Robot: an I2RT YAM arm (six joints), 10 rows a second.
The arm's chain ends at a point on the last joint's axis. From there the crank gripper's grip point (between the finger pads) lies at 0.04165 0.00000 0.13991 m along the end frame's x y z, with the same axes.
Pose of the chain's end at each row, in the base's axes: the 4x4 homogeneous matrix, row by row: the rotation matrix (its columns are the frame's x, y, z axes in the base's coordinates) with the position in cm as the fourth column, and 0 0 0 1 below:
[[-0.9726, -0.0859, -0.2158, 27.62], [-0.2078, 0.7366, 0.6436, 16.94], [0.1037, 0.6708, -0.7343, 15.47], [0, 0, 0, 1]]
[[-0.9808, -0.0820, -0.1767, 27.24], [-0.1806, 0.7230, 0.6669, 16.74], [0.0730, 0.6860, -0.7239, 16.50], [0, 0, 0, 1]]
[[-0.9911, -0.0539, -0.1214, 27.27], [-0.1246, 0.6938, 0.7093, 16.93], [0.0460, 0.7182, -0.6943, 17.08], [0, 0, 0, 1]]
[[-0.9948, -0.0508, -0.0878, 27.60], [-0.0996, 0.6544, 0.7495, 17.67], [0.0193, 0.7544, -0.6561, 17.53], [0, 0, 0, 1]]
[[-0.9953, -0.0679, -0.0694, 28.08], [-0.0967, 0.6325, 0.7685, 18.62], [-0.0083, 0.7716, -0.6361, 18.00], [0, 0, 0, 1]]
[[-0.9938, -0.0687, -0.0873, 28.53], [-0.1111, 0.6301, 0.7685, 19.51], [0.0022, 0.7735, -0.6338, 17.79], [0, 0, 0, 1]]
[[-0.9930, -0.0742, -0.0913, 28.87], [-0.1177, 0.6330, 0.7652, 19.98], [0.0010, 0.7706, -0.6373, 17.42], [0, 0, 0, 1]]
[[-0.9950, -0.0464, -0.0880, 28.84], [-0.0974, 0.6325, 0.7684, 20.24], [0.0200, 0.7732, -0.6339, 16.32], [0, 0, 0, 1]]
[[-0.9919, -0.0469, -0.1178, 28.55], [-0.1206, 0.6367, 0.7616, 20.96], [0.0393, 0.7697, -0.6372, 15.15], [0, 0, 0, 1]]
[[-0.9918, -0.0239, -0.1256, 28.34], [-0.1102, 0.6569, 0.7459, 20.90], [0.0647, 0.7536, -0.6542, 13.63], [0, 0, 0, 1]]
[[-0.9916, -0.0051, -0.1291, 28.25], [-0.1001, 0.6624, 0.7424, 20.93], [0.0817, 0.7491, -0.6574, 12.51], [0, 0, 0, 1]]
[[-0.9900, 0.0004, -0.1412, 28.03], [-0.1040, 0.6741, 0.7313, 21.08], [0.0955, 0.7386, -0.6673, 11.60], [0, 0, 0, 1]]
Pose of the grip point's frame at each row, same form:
[[-0.9726, -0.0859, -0.2158, 20.55], [-0.2078, 0.7366, 0.6436, 25.08], [0.1037, 0.6708, -0.7343, 5.63], [0, 0, 0, 1]]
[[-0.9808, -0.0820, -0.1767, 20.68], [-0.1806, 0.7230, 0.6669, 25.32], [0.0730, 0.6860, -0.7239, 6.68], [0, 0, 0, 1]]
[[-0.9911, -0.0539, -0.1214, 21.44], [-0.1246, 0.6938, 0.7093, 26.33], [0.0460, 0.7182, -0.6943, 7.56], [0, 0, 0, 1]]
[[-0.9948, -0.0508, -0.0878, 22.23], [-0.0996, 0.6544, 0.7495, 27.74], [0.0193, 0.7544, -0.6561, 8.43], [0, 0, 0, 1]]
[[-0.9953, -0.0679, -0.0694, 22.96], [-0.0967, 0.6325, 0.7685, 28.97], [-0.0083, 0.7716, -0.6361, 9.07], [0, 0, 0, 1]]
[[-0.9938, -0.0687, -0.0873, 23.17], [-0.1111, 0.6301, 0.7685, 29.80], [0.0022, 0.7735, -0.6338, 8.93], [0, 0, 0, 1]]
[[-0.9930, -0.0742, -0.0913, 23.46], [-0.1177, 0.6330, 0.7652, 30.20], [0.0010, 0.7706, -0.6373, 8.51], [0, 0, 0, 1]]
[[-0.9950, -0.0464, -0.0880, 23.46], [-0.0974, 0.6325, 0.7684, 30.59], [0.0200, 0.7732, -0.6339, 7.53], [0, 0, 0, 1]]
[[-0.9919, -0.0469, -0.1178, 22.77], [-0.1206, 0.6367, 0.7616, 31.11], [0.0393, 0.7697, -0.6372, 6.40], [0, 0, 0, 1]]
[[-0.9918, -0.0239, -0.1256, 22.45], [-0.1102, 0.6569, 0.7459, 30.88], [0.0647, 0.7536, -0.6542, 4.75], [0, 0, 0, 1]]
[[-0.9916, -0.0051, -0.1291, 22.31], [-0.1001, 0.6624, 0.7424, 30.90], [0.0817, 0.7491, -0.6574, 3.65], [0, 0, 0, 1]]
[[-0.9900, 0.0004, -0.1412, 21.93], [-0.1040, 0.6741, 0.7313, 30.88], [0.0955, 0.7386, -0.6673, 2.66], [0, 0, 0, 1]]

